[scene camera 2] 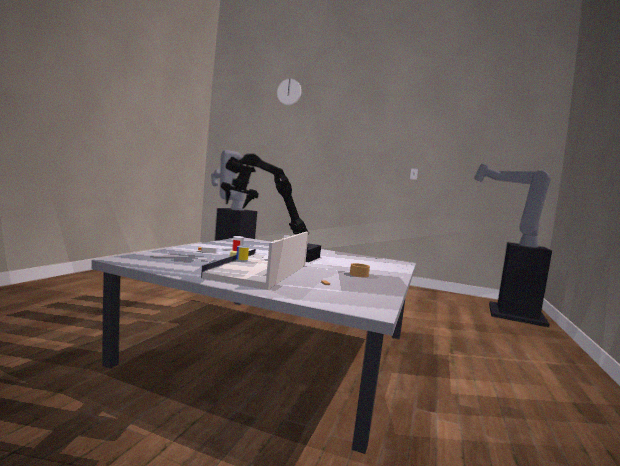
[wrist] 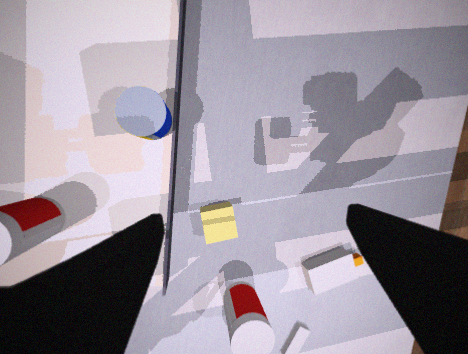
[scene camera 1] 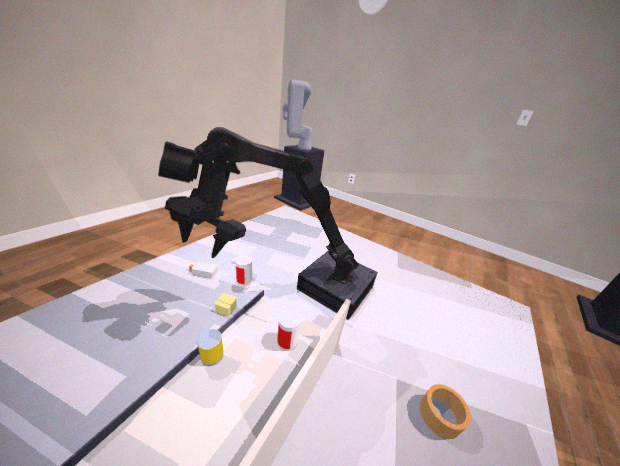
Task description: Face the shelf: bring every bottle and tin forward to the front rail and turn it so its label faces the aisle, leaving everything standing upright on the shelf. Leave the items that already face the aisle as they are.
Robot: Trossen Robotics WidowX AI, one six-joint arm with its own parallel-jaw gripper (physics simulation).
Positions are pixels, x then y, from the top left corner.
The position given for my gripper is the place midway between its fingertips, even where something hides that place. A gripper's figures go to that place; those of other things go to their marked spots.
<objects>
My gripper [scene camera 1: 198, 249] is 0.62 m from the lens. A yellow tin [scene camera 1: 210, 346] is 0.65 m from the lens. A white back panel [scene camera 1: 276, 430] is 0.51 m from the lens. A white shelf tray [scene camera 1: 224, 407] is 0.65 m from the lens. The marked spots on the white back panel and the yellow tin are 0.25 m apart.
</objects>
